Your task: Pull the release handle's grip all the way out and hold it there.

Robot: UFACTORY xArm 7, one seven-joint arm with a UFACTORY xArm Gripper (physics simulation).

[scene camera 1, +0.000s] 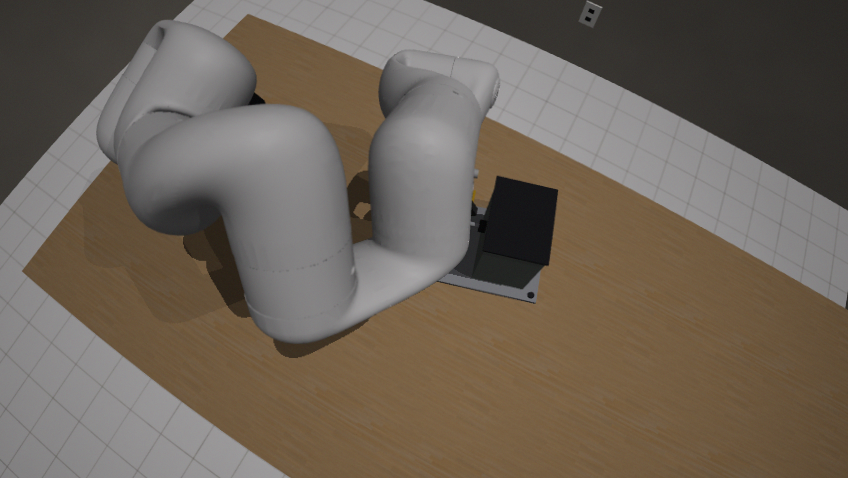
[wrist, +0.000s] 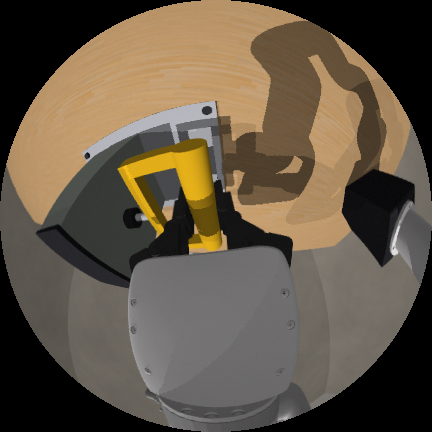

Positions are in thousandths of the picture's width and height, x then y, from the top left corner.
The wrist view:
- my gripper: 469, 448
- grey base plate: 457, 279
